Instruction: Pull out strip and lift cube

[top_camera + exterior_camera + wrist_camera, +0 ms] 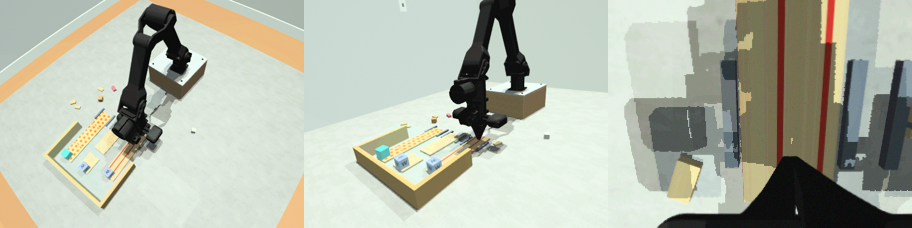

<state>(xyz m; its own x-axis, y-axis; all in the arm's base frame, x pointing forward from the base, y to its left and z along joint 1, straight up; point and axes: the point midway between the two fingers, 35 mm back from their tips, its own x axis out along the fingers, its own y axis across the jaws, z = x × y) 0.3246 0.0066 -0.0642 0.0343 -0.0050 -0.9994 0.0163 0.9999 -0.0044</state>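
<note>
Now: gripper tip 100 mm short of the striped strip. Also, from my gripper tip: pink block: 130 mm behind, 260 mm to the right; tan chip: 10 mm behind, 70 mm to the left.
</note>
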